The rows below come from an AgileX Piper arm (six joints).
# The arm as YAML. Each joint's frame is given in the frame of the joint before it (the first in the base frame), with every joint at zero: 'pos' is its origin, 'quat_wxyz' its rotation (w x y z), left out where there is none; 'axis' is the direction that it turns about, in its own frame. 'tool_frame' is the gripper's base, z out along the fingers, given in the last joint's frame.
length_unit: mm
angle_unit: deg
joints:
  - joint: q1
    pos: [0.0, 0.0, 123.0]
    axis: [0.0, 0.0, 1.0]
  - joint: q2
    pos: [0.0, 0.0, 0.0]
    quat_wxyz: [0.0, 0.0, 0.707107, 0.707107]
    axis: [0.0, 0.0, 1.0]
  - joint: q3
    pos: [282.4, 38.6, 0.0]
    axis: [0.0, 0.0, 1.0]
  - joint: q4
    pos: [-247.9, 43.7, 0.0]
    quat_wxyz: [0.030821, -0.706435, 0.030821, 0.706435]
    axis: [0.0, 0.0, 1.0]
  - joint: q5
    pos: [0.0, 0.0, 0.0]
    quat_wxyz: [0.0, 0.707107, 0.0, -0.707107]
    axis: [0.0, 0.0, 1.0]
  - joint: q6
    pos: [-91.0, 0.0, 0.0]
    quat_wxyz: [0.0, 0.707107, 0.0, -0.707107]
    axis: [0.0, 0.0, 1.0]
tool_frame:
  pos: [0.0, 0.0, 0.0]
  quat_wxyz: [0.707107, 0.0, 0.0, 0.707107]
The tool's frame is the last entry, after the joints.
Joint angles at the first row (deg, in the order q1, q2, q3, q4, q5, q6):
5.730, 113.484, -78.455, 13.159, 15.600, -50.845
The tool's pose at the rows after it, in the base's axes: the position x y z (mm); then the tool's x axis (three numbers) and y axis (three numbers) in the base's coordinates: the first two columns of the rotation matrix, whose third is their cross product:
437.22, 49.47, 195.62, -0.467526, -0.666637, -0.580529, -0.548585, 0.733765, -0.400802
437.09, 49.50, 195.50, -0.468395, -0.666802, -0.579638, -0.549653, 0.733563, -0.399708
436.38, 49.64, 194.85, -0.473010, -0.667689, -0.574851, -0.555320, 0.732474, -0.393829
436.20, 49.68, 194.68, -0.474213, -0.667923, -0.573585, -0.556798, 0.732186, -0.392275
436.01, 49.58, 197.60, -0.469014, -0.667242, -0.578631, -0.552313, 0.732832, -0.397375
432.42, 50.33, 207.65, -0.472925, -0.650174, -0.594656, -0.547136, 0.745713, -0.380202
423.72, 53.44, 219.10, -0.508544, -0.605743, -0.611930, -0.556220, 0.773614, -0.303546
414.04, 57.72, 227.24, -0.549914, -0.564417, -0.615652, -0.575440, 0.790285, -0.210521
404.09, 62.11, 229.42, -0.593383, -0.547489, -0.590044, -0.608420, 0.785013, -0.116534
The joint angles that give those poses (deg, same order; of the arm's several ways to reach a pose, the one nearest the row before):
5.730, 113.485, -78.456, 13.160, 15.601, -50.846
5.730, 113.485, -78.457, 13.158, 15.715, -50.844
5.730, 113.483, -78.454, 13.159, 16.323, -50.845
5.730, 113.484, -78.456, 13.158, 16.483, -50.844
5.730, 113.133, -78.454, 13.159, 16.258, -50.845
5.730, 111.646, -78.456, 14.525, 17.608, -50.844
5.730, 109.555, -78.455, 18.360, 22.286, -50.846
5.730, 107.855, -78.456, 22.227, 27.878, -50.845
5.730, 106.934, -78.456, 24.714, 34.329, -50.784

